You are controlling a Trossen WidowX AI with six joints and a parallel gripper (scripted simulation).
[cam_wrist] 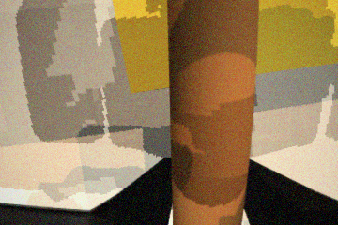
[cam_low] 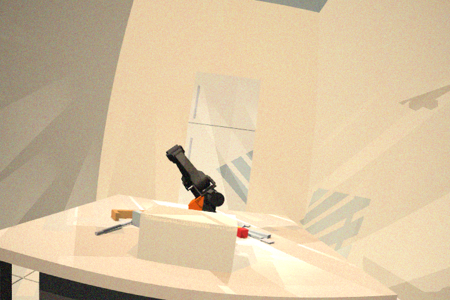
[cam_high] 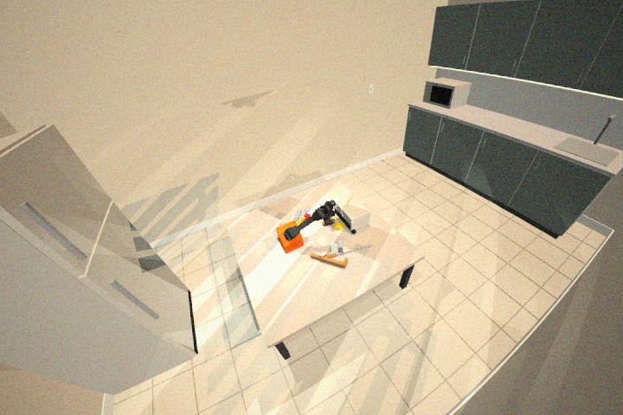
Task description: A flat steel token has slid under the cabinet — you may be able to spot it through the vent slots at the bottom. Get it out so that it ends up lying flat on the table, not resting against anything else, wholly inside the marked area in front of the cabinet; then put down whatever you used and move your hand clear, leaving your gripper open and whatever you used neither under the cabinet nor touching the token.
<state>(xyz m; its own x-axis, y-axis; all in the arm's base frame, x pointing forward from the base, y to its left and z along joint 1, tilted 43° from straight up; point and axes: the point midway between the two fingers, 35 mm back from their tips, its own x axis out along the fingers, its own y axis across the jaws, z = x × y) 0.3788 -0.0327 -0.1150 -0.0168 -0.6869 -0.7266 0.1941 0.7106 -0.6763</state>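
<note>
The red cube is 170 mm to the left of my gripper tip, 110 mm behind it and 10 mm above it. From my gripper tip the other things lie so: yellow-orange block 230 mm behind, 120 mm to the left, 10 mm above; grey bar 250 mm to the left, 170 mm behind; small grey block 310 mm to the right, 50 mm behind, 30 mm above.
</note>
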